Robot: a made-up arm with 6 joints.
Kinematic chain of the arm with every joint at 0, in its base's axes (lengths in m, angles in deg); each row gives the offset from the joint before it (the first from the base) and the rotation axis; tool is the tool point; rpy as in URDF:
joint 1: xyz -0.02 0 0.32 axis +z
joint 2: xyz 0 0.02 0.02 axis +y
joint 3: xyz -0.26 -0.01 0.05 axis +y
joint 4: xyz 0.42 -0.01 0.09 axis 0.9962 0 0.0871
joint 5: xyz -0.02 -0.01 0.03 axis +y
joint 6: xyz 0.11 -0.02 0 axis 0.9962 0 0.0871
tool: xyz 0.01 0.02 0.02 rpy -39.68 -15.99 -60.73
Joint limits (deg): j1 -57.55..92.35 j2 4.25..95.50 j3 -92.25..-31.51 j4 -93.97..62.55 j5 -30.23..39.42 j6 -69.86..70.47
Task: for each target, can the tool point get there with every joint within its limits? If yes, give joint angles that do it. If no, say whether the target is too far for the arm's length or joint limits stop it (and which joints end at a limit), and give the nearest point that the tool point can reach.
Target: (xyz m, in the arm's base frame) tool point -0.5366 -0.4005 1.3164
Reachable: no: too far | nearest point -0.3376 -0.2462 0.9403 | short by 0.453 m
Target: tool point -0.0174 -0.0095 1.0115
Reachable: yes | joints 24.88 30.66 -86.81 -13.56 15.19 7.82
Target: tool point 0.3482 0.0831 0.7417
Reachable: yes | joints 8.91 49.66 -55.73 -65.02 2.09 -16.62
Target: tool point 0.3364 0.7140 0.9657
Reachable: no: too far | nearest point 0.2339 0.5086 0.7857 | short by 0.292 m
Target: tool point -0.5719 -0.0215 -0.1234
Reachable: no: joint limits stop it (at a limit: joint 1, joint 2, joint 3, joint 4, joint 5) | nearest point -0.1359 0.3799 0.1856 | short by 0.668 m
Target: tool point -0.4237 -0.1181 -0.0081
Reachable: no: joint limits stop it (at a limit: joint 1, joint 2, joint 3, joint 5, joint 6) | nearest point -0.0723 0.3282 0.1772 | short by 0.597 m
